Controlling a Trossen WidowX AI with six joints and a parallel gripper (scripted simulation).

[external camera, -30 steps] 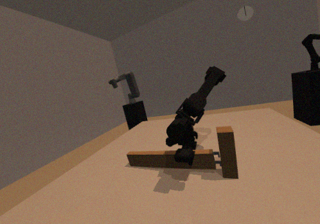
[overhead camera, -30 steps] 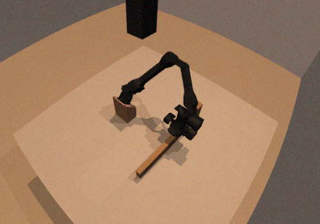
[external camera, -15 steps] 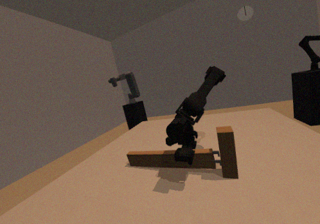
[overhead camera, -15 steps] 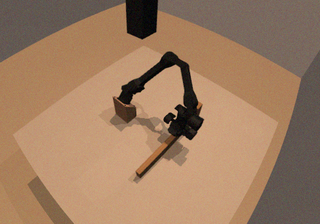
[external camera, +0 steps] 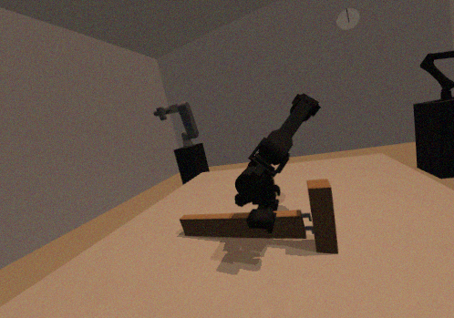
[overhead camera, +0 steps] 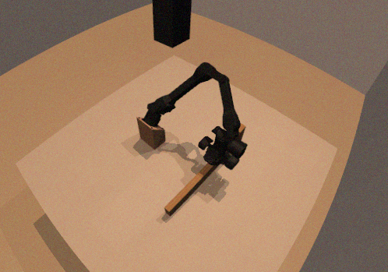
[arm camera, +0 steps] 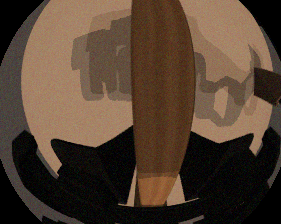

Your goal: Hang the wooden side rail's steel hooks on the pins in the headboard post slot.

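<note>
Now: gripper tip 140 mm to the right of the headboard post, 40 mm below it and 10 mm short of it.
</note>
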